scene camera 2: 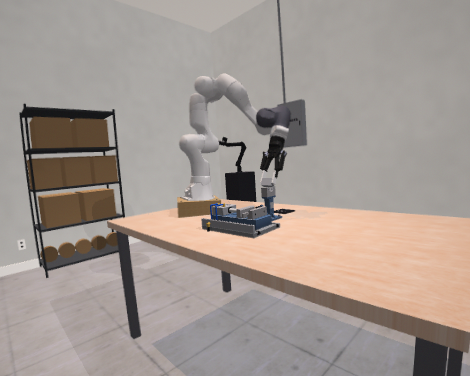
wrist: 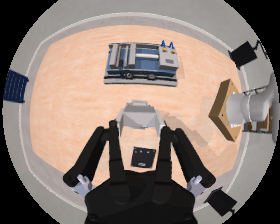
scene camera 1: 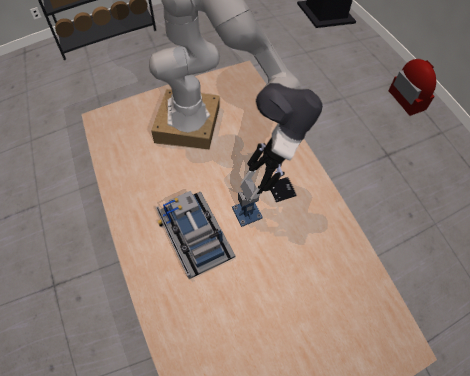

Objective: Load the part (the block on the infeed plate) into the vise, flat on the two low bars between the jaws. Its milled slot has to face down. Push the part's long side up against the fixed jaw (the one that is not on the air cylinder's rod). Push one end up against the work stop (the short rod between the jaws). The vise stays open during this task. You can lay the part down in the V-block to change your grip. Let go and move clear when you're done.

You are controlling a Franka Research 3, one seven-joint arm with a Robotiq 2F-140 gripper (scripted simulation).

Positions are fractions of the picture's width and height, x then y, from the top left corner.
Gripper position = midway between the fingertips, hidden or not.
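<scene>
What I can see is my gripper (scene camera 1: 0.53,0.51), and there's my gripper (wrist: 0.50,0.51) again.
</scene>
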